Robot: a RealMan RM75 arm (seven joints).
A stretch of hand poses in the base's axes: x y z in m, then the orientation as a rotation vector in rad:
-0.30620, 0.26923, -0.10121, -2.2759, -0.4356, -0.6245
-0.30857, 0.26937, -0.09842, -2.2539, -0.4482, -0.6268
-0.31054, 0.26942, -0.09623, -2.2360, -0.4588, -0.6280
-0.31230, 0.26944, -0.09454, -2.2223, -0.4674, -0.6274
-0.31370, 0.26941, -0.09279, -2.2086, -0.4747, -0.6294
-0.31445, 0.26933, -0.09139, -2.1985, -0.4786, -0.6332
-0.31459, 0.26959, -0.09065, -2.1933, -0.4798, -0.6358
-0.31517, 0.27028, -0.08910, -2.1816, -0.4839, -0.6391
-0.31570, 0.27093, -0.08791, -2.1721, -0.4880, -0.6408
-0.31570, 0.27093, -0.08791, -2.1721, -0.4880, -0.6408
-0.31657, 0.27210, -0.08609, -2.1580, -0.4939, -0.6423
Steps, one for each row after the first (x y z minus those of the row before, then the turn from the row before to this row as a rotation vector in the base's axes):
-0.00237, 0.00014, 0.00279, 0.0163, -0.0070, 0.0143
-0.00197, 0.00005, 0.00219, 0.0131, -0.0054, 0.0121
-0.00176, 0.00002, 0.00169, 0.0099, -0.0032, 0.0101
-0.00140, -0.00003, 0.00175, 0.0102, -0.0047, 0.0084
-0.00075, -0.00008, 0.00140, 0.0079, -0.0047, 0.0044
-0.00014, 0.00026, 0.00074, 0.0043, -0.0026, 0.0015
-0.00058, 0.00069, 0.00155, 0.0093, -0.0045, 0.0053
-0.00053, 0.00065, 0.00119, 0.0073, -0.0033, 0.0051
0.00000, 0.00000, 0.00000, 0.0000, 0.0000, 0.0000
-0.00087, 0.00117, 0.00182, 0.0109, -0.0041, 0.0079

